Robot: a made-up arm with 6 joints.
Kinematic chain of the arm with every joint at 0, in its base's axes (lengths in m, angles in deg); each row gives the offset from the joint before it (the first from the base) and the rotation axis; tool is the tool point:
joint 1: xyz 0 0 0.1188 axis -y
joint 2: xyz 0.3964 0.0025 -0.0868 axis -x
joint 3: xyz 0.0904 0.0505 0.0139 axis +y
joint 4: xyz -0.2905 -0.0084 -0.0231 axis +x
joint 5: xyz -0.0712 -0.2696 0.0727 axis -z
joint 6: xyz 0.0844 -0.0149 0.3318 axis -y
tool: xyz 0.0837 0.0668 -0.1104
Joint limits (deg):
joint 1: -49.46..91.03
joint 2: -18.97..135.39
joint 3: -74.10..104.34
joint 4: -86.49..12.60
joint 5: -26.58..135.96
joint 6: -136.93..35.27
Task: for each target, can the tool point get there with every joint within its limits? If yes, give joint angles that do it. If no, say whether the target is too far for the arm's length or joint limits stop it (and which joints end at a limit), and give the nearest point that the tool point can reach.
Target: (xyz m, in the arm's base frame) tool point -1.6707 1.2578 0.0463
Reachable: no: too far | nearest point -0.5307 0.4394 0.4145 | short by 1.451 m
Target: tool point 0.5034 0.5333 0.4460
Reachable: yes | joints 44.09 59.04 59.09 -69.72 85.59 -105.77
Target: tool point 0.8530 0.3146 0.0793
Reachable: yes | joints 18.86 96.64 83.45 -68.93 54.93 -47.57
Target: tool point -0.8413 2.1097 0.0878
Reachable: no: too far | nearest point -0.2240 0.6947 0.4389 | short by 1.583 m
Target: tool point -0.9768 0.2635 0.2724
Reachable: no: joint limits stop it (at a limit: joint 1, joint 4, joint 5, joint 6) | nearest point -0.6400 0.1802 0.3808 | short by 0.364 m
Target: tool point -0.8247 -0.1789 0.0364
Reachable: no: joint limits stop it (at a limit: joint 1, joint 2, joint 5, joint 6) | nearest point -0.5554 -0.1115 0.2119 | short by 0.328 m
